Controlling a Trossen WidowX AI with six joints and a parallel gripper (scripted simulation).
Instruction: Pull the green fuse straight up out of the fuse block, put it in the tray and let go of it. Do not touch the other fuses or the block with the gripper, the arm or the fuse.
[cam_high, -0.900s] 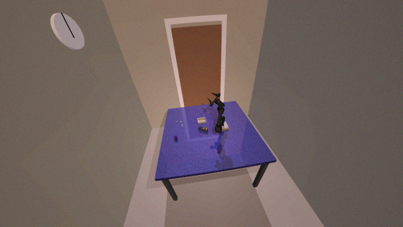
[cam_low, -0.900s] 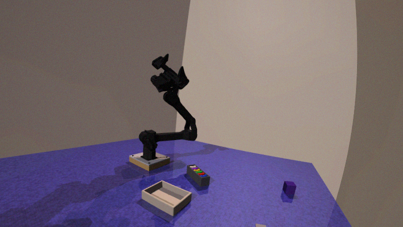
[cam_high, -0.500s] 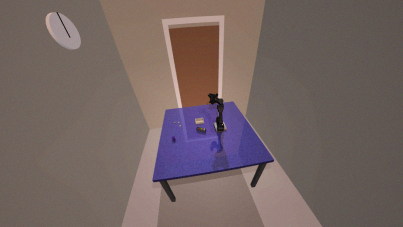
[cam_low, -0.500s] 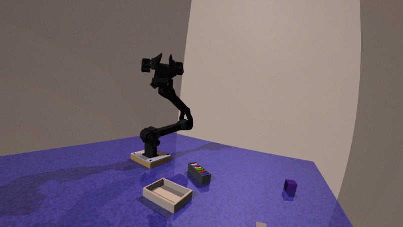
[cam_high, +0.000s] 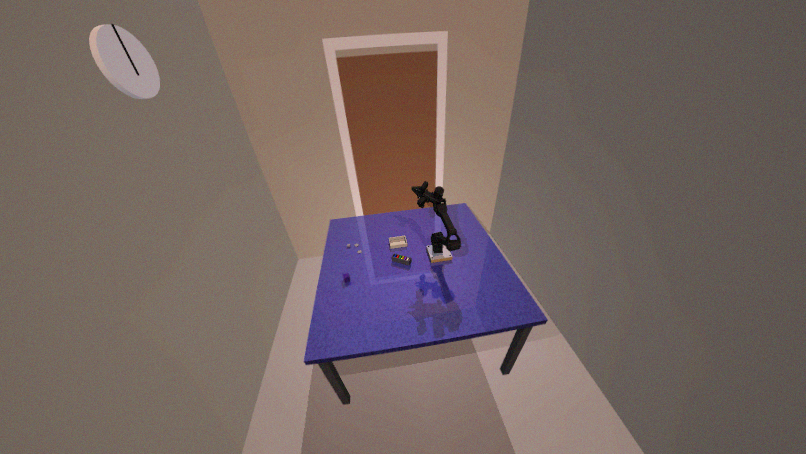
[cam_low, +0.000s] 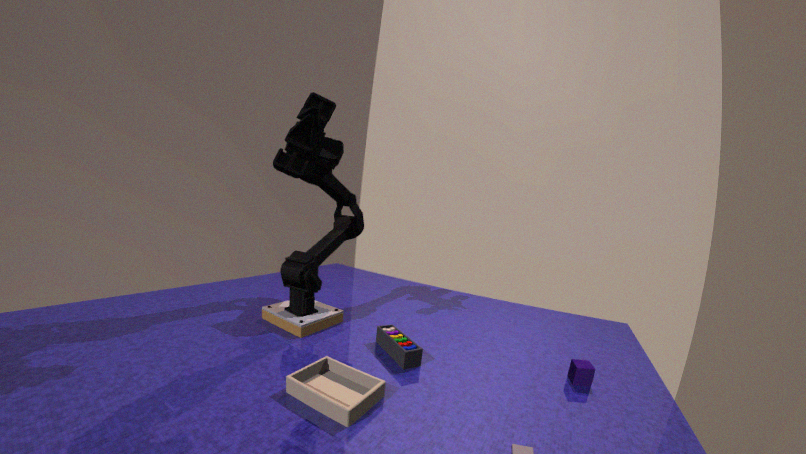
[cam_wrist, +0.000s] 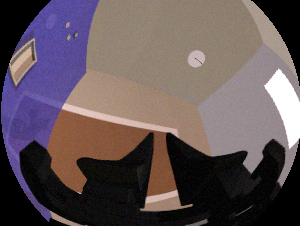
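Right now my gripper tip is 450 mm above the green fuse, 190 mm to the right of it and 110 mm short of it. The rest, counted from my gripper tip: beige tray 470 mm below, 120 mm ahead, 10 mm to the right.
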